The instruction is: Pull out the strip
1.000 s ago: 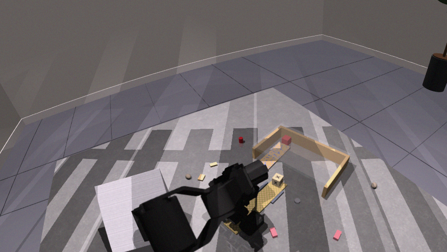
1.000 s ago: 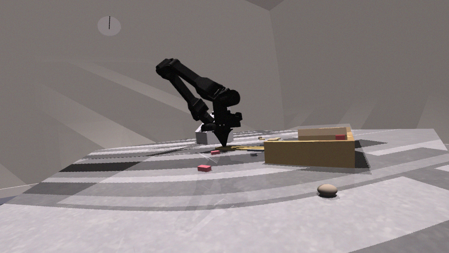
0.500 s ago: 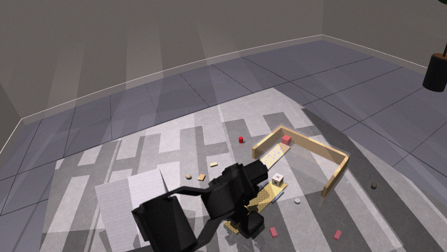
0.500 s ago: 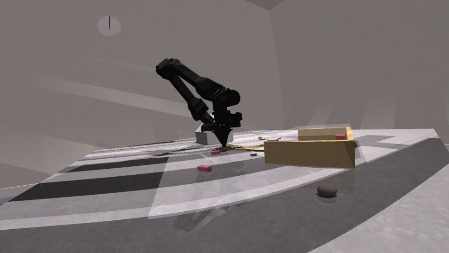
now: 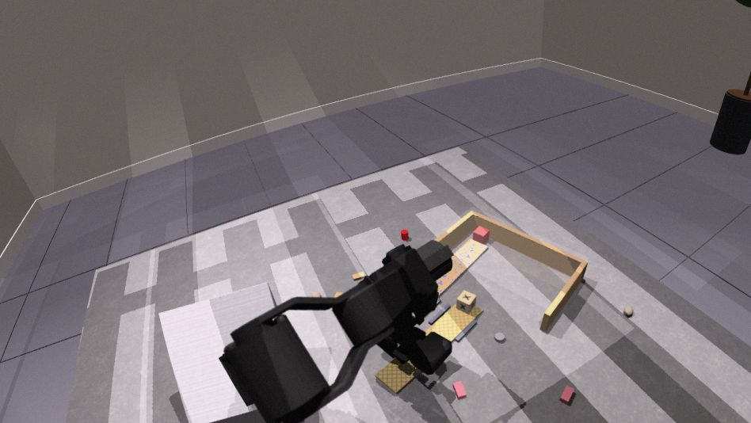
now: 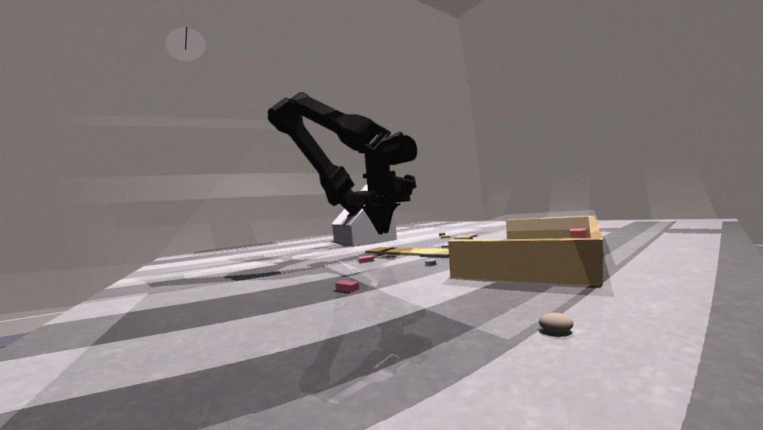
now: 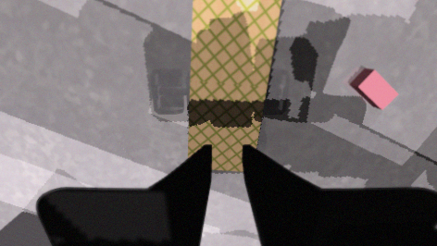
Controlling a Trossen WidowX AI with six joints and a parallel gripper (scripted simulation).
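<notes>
My gripper tip is 80 mm short of the yellow cross-hatched strip, 30 mm to the right of it and 40 mm above it.
</notes>
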